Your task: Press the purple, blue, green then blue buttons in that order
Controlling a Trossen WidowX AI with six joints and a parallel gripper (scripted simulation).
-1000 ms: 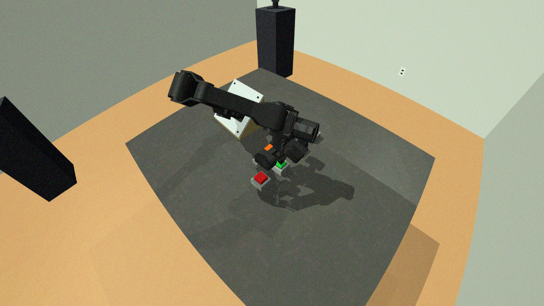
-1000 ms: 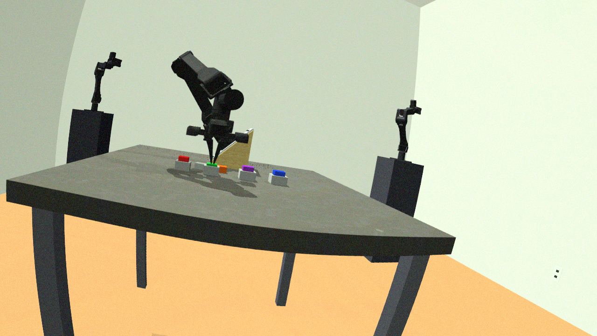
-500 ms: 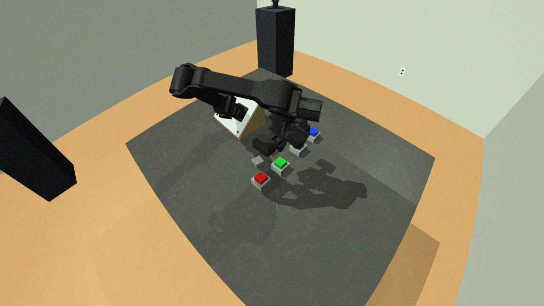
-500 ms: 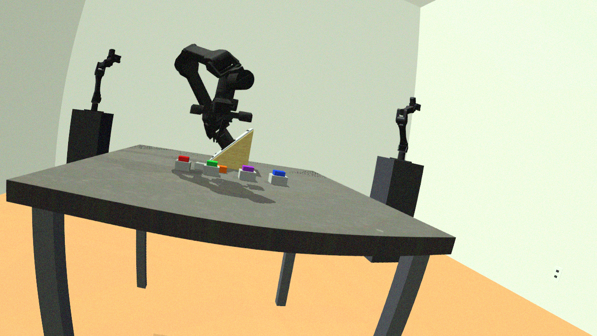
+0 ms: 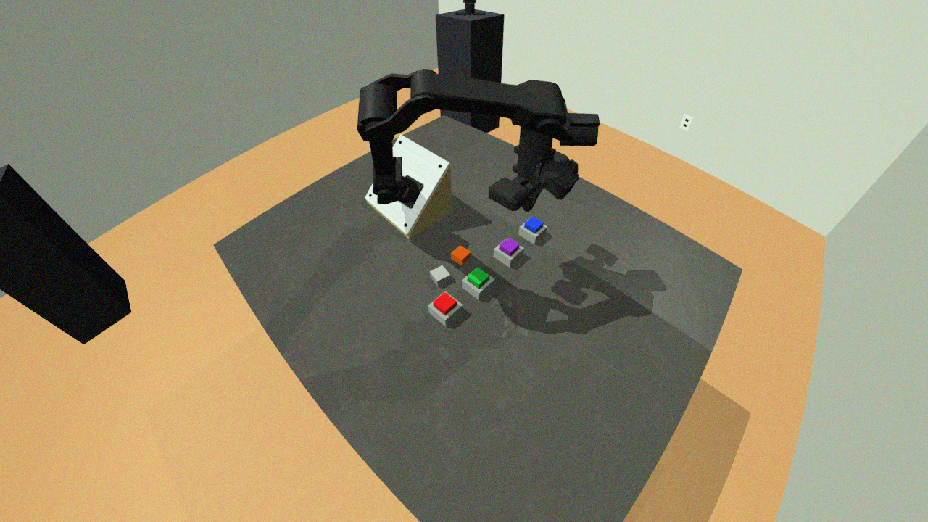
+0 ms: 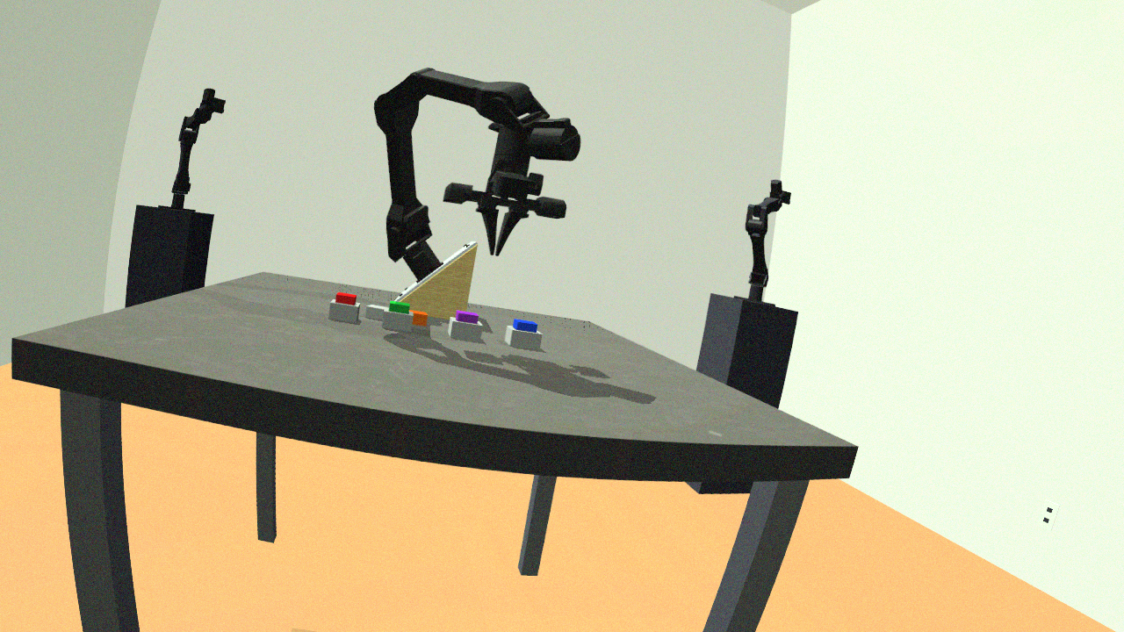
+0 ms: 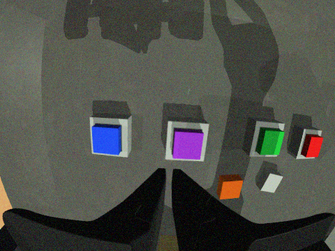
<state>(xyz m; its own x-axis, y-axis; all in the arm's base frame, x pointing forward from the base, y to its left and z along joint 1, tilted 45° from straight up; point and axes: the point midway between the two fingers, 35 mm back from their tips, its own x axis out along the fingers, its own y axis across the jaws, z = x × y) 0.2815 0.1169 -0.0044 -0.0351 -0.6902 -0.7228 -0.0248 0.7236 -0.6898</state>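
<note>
Now: gripper tip 2 cm past the blue button, 7 cm to the right of it and 10 cm above it. The rest, counted from my gripper tip: purple button 2 cm behind, 2 cm to the right, 10 cm below; then orange block 9 cm behind, 10 cm to the right, 12 cm below; then green button 1 cm behind, 14 cm to the right, 10 cm below.
</note>
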